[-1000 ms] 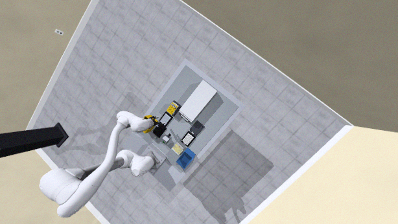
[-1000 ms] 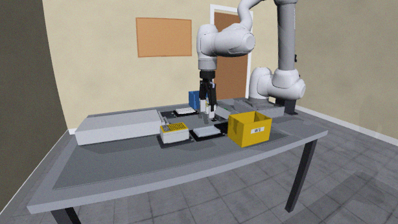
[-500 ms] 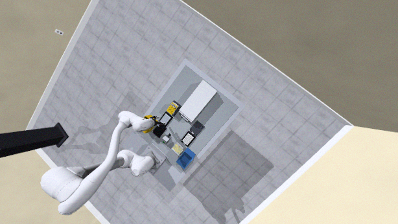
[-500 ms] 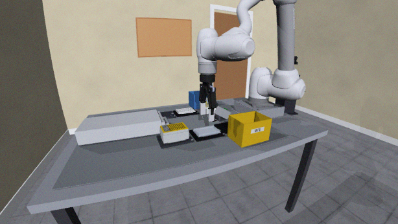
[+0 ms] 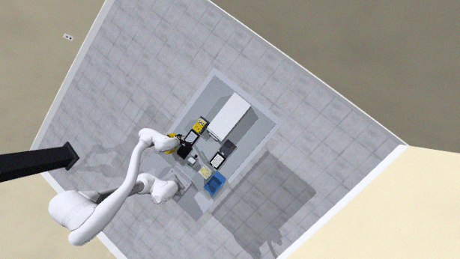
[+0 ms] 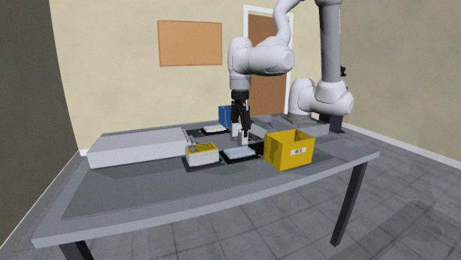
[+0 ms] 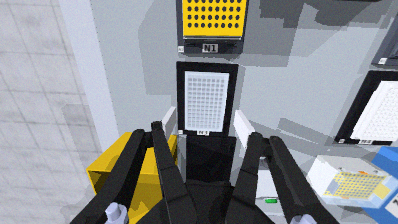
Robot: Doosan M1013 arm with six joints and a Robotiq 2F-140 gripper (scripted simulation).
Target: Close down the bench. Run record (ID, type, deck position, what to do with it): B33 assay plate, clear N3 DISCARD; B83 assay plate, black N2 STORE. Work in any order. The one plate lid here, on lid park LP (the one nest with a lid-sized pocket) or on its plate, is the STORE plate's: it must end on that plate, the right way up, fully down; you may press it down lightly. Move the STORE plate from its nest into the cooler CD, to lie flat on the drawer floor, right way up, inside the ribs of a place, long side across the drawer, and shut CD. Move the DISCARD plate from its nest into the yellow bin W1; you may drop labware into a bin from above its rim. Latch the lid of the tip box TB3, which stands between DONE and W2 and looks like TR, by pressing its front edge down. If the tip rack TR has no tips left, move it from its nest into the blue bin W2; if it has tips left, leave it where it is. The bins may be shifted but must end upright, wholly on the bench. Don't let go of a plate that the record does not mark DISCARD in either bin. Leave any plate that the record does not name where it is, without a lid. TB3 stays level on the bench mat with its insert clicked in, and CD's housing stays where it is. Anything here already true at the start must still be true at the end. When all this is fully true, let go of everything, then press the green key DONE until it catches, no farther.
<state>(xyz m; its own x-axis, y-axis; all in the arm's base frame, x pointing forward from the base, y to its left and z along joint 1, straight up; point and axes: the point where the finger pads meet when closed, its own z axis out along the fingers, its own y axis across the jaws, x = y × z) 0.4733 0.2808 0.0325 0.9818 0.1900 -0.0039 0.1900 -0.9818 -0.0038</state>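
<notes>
My hand is 100 mm above the black nest. From my hand the other things lie so: yellow bin W1: 200 mm behind, 90 mm to the left, 60 mm below; tip rack TR: 170 mm ahead, 50 mm below, 30 mm to the left; N3 label: 90 mm below, 70 mm behind, 10 mm to the right.
</notes>
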